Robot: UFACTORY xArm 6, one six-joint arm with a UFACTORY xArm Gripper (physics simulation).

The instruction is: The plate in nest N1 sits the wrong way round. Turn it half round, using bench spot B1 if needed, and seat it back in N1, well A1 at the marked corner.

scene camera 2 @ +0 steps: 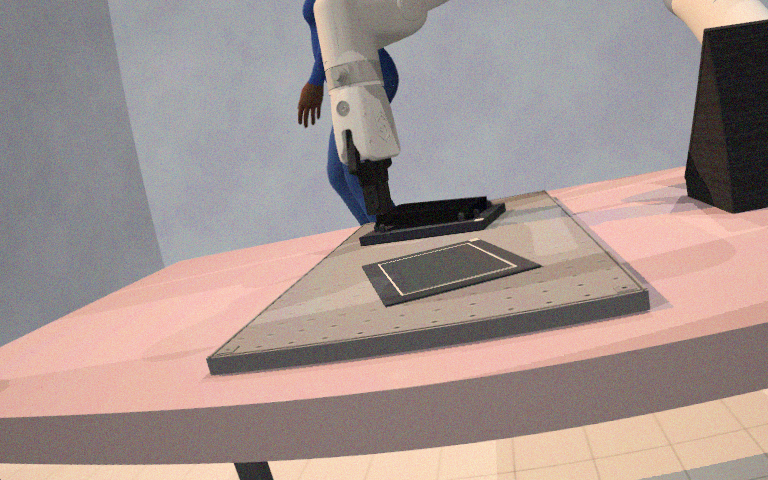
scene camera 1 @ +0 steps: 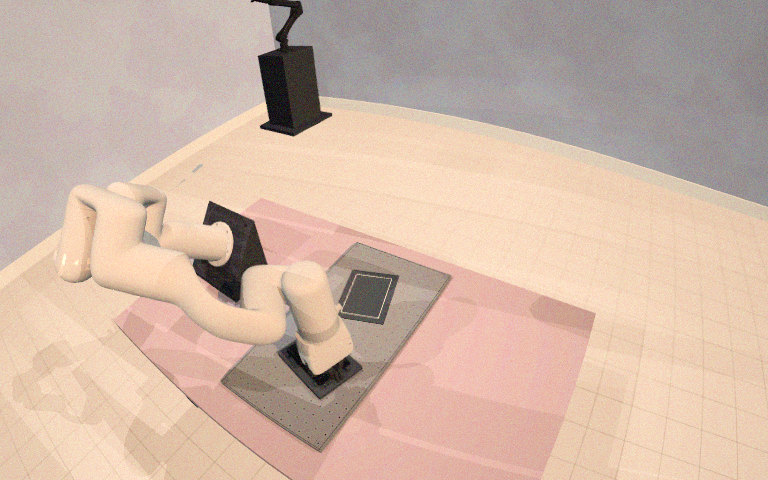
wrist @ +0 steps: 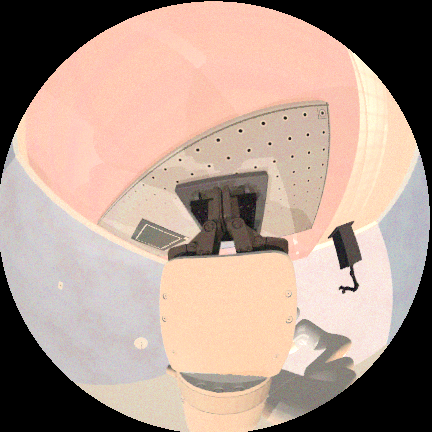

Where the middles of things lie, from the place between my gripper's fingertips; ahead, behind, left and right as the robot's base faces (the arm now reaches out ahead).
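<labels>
Bench spot B1 (scene camera 2: 425, 271) is 25 cm to the left of my hand, 11 cm behind it and 3 cm below it. The grey perforated board (scene camera 2: 627, 304) is 4 cm lower than my hand, 12 cm to the left of it and 10 cm behind it, while the dark nest N1 (scene camera 2: 394, 233) is 7 cm behind my hand, 2 cm to the left of it and 2 cm below it. And then there is the black well plate (scene camera 2: 442, 210): my hand is 1 cm above it, 8 cm past it and 2 cm to the right of it.
</labels>
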